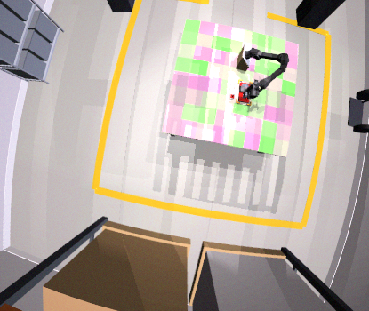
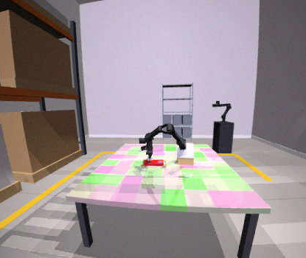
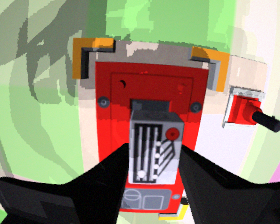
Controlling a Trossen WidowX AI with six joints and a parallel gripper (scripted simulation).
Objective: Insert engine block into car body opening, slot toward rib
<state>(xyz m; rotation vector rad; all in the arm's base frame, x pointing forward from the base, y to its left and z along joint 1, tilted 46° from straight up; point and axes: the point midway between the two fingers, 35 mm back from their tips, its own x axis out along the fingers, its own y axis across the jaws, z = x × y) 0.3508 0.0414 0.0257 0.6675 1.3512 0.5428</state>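
Right now my gripper tip is 1 cm above the grey striped engine block.
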